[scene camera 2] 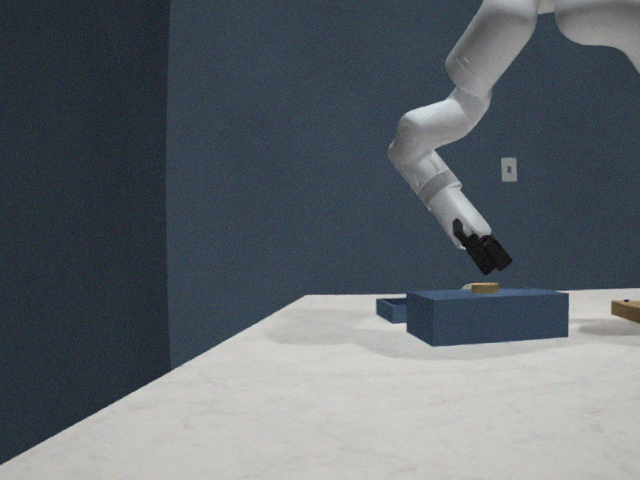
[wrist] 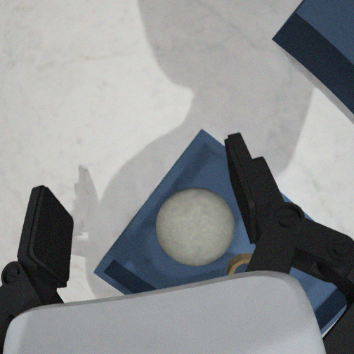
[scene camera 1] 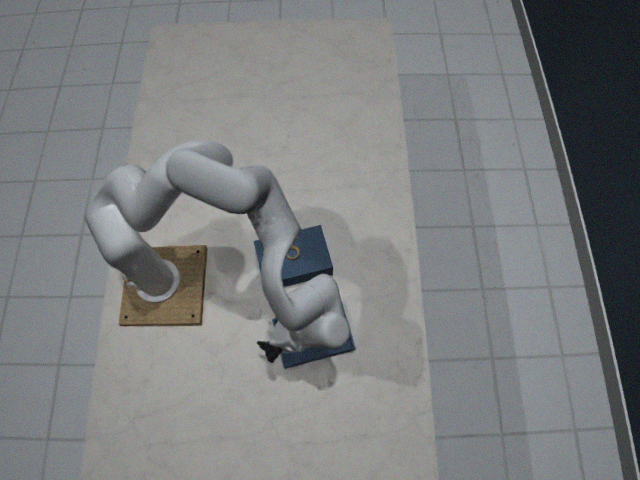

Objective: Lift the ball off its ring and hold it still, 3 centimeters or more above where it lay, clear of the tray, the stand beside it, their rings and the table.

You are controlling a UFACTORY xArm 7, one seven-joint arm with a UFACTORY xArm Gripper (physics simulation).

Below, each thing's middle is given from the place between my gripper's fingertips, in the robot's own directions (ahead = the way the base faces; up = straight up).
Now: hand 5 cm short of the pale ball (wrist: 194,226), 1 cm to the left of it and 5 cm above it. Round my hand: blue stand (scene camera 2: 485,313): 7 cm ahead, 21 cm to the left, 5 cm below; then blue tray (scene camera 1: 308,355): 11 cm ahead, 1 cm to the right, 7 cm below.
